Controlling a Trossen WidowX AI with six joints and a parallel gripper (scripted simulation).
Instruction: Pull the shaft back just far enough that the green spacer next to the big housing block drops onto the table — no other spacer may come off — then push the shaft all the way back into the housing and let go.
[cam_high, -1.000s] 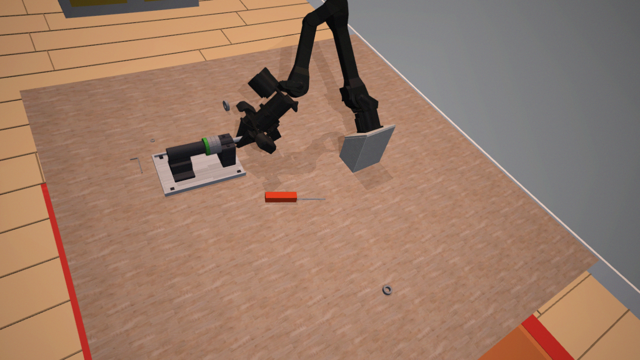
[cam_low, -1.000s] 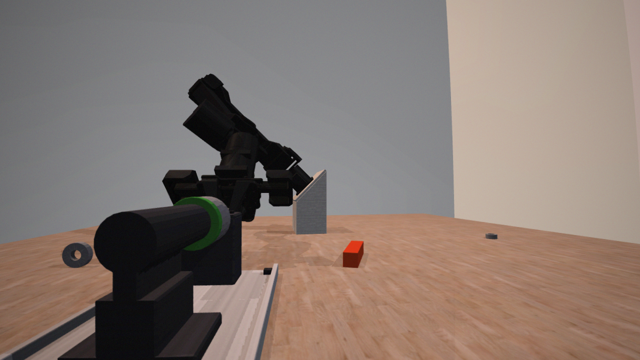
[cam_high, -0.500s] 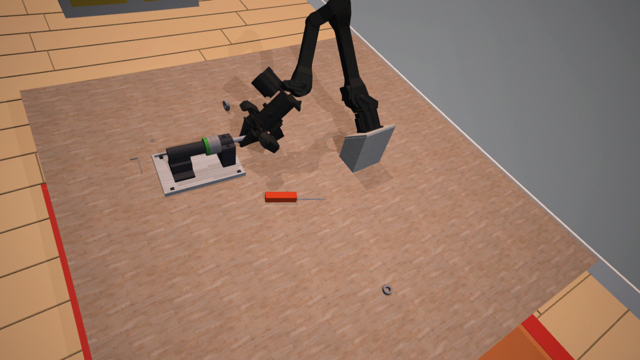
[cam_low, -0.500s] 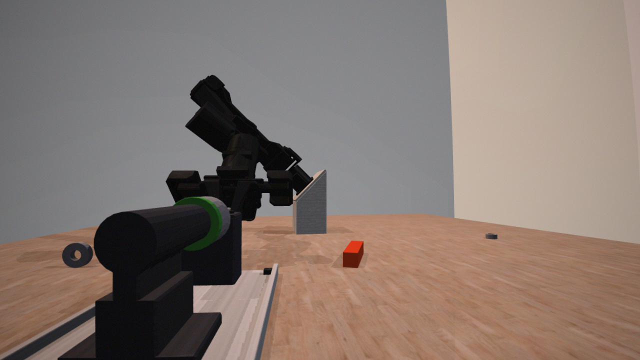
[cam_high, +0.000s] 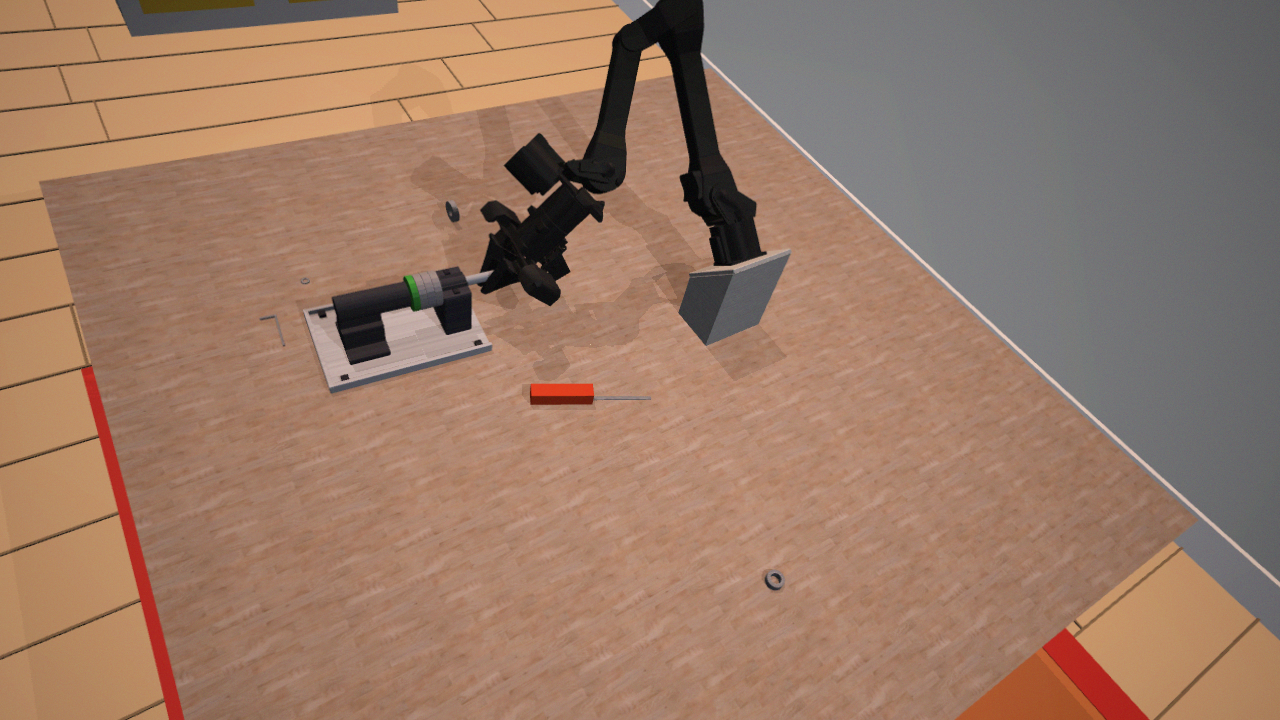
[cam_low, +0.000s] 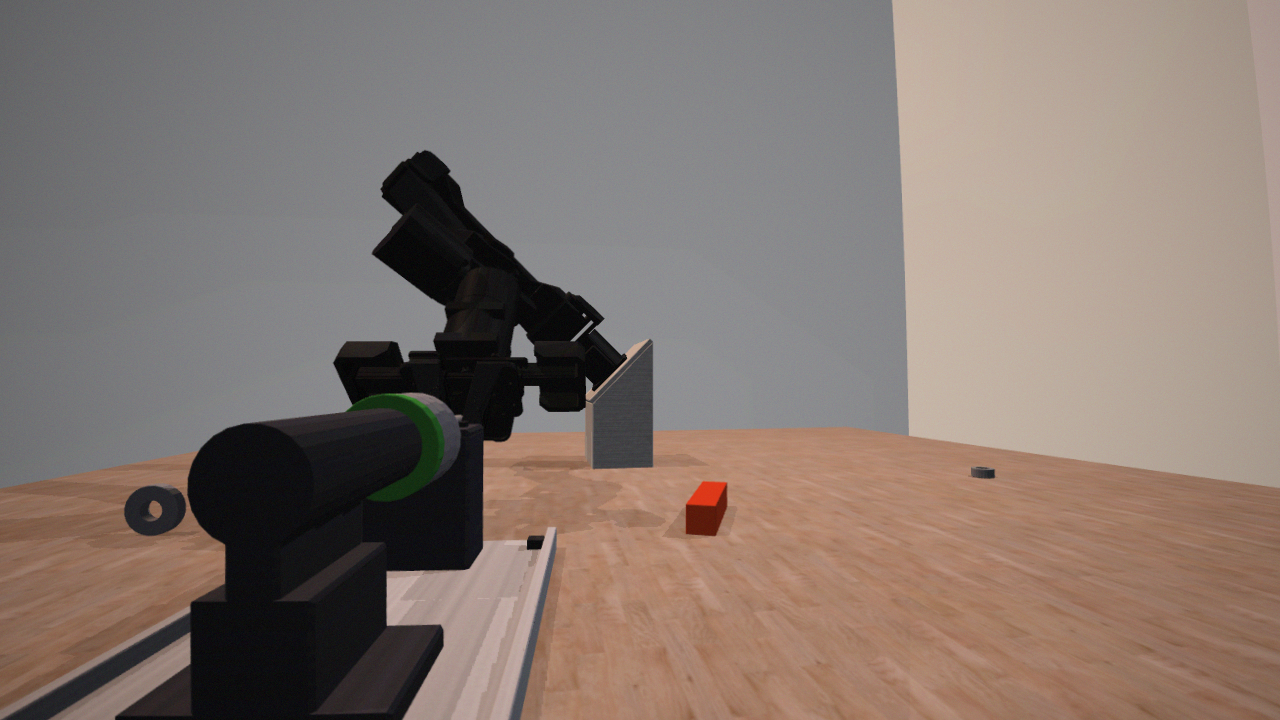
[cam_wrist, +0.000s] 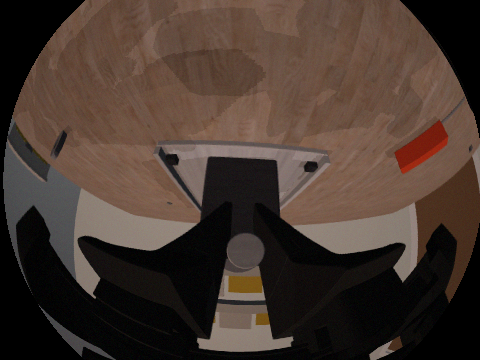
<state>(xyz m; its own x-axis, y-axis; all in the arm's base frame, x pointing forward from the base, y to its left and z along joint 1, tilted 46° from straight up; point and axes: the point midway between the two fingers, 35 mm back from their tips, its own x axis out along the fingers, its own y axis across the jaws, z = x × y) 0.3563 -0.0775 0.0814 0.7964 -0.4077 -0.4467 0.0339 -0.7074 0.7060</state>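
Right now my gripper tip is 5 cm short of the grey shaft and 2 cm below it. Round my gripper tip: red-handled screwdriver (10 cm behind, 20 cm to the left, 5 cm below); then green spacer (10 cm ahead, 2 cm above); then grey spacer (8 cm ahead, 2 cm above).
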